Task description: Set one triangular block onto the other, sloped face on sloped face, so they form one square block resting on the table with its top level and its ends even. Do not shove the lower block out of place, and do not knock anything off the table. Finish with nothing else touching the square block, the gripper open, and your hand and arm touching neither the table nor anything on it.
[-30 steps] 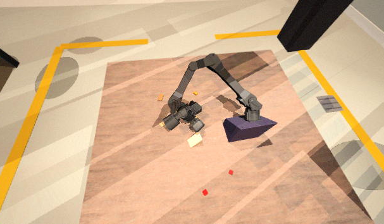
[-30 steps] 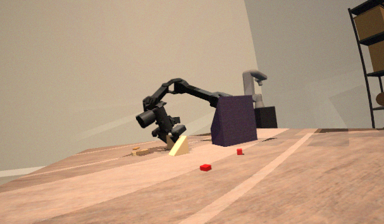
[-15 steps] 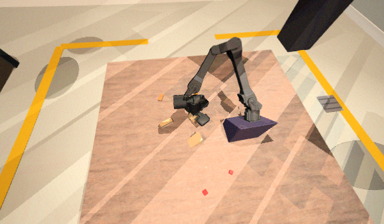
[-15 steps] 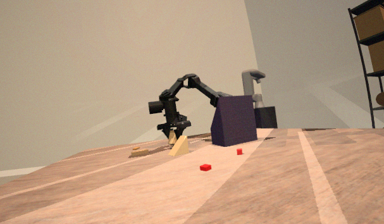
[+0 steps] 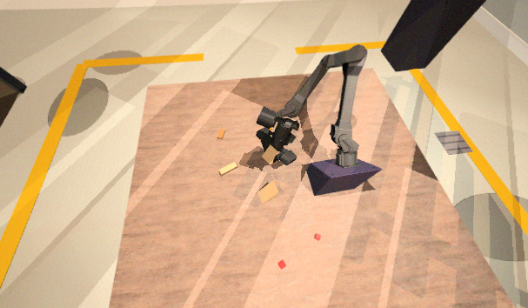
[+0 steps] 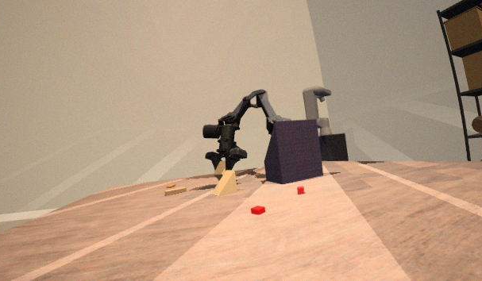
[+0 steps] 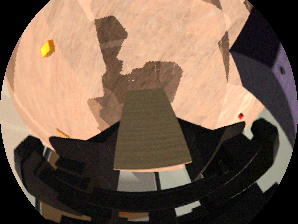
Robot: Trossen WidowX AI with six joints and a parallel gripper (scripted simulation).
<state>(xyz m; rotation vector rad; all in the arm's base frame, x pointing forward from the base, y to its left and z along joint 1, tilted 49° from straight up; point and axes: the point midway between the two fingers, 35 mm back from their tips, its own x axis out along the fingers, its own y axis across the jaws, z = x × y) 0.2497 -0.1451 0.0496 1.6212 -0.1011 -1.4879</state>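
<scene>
Right now the tan triangular block is 10 mm above my gripper tip. Also, from my gripper tip: flat tan bar (180 mm ahead, 30 mm below).
</scene>
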